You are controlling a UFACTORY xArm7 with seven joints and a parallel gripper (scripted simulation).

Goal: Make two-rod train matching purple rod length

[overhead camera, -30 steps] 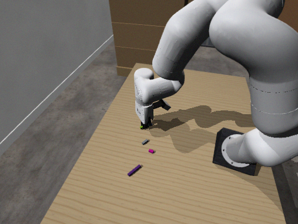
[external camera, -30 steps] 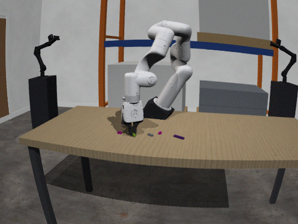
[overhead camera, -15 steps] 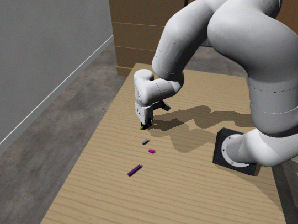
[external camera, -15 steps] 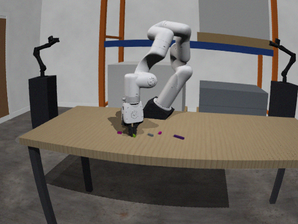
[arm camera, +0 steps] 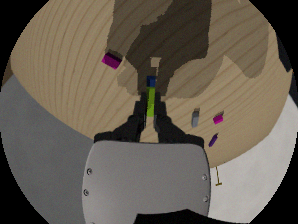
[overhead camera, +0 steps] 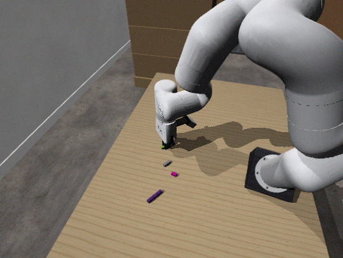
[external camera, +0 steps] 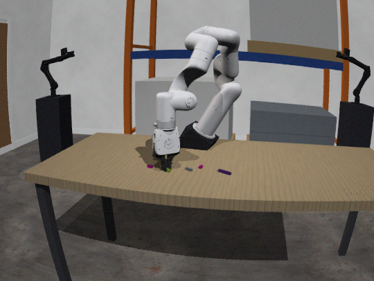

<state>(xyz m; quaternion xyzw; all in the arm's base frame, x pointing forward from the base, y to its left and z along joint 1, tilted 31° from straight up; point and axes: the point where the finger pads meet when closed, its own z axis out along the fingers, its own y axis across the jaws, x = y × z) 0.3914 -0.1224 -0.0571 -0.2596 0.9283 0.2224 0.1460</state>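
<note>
Now: the lime rod 20 mm below my hand. From my hand the other things lie so: grey rod: 90 mm to the left, 20 mm below, 10 mm behind; then blue rod: 30 mm behind, 20 mm to the right, 20 mm below; then purple rod: 230 mm to the left, 20 mm below, 10 mm ahead.
</note>
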